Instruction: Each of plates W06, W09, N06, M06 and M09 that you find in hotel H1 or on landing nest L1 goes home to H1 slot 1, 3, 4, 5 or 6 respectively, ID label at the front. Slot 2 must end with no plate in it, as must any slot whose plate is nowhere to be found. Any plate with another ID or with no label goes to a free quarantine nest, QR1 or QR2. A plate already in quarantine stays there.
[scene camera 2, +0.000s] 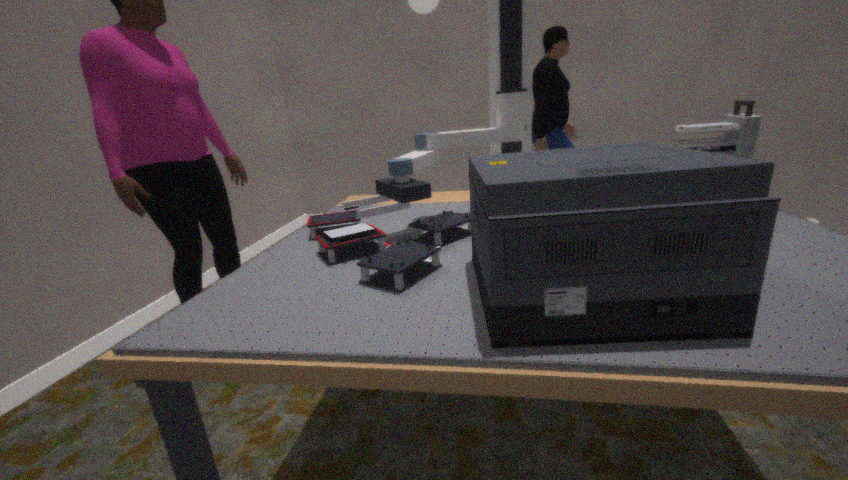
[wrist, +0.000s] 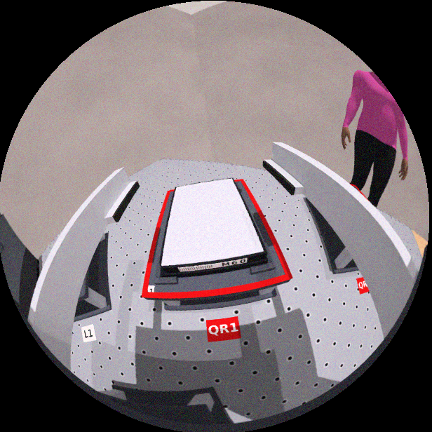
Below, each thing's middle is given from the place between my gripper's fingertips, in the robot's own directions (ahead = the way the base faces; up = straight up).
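Hotel H1 (scene camera 2: 747, 135): 10 mm above my hand, 310 mm behind, 1050 mm to the left. Red-rimmed nest QR1 (wrist: 241, 276): my gripper 10 mm short of it, 10 mm to the left of it, 70 mm above it.
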